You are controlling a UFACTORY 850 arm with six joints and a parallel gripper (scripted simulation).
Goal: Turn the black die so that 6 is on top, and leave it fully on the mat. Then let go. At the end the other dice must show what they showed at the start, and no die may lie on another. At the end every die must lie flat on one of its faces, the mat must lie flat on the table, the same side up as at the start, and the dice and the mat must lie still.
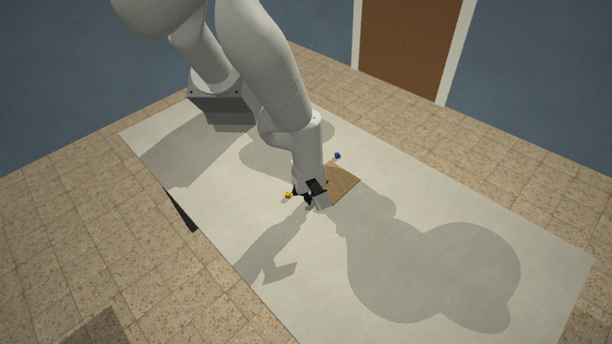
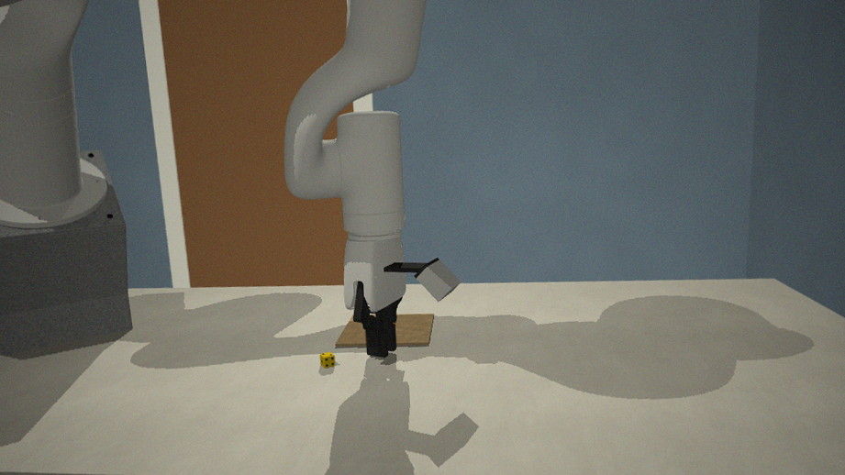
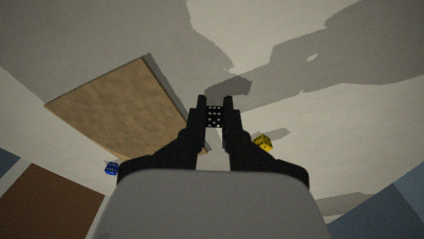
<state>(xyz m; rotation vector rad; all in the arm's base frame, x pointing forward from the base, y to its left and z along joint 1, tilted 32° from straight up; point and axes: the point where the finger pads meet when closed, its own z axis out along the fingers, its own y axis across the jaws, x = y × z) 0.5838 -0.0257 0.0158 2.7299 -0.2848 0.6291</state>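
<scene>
Right now my hand is 1 cm past the tan square mat, 11 cm to the right of it and 2 cm above it. Round my hand: blue die (9 cm behind, 20 cm to the left, 2 cm below); then black die (1 cm behind, 1 cm below); then yellow die (7 cm behind, 4 cm to the right, 2 cm below).
</scene>
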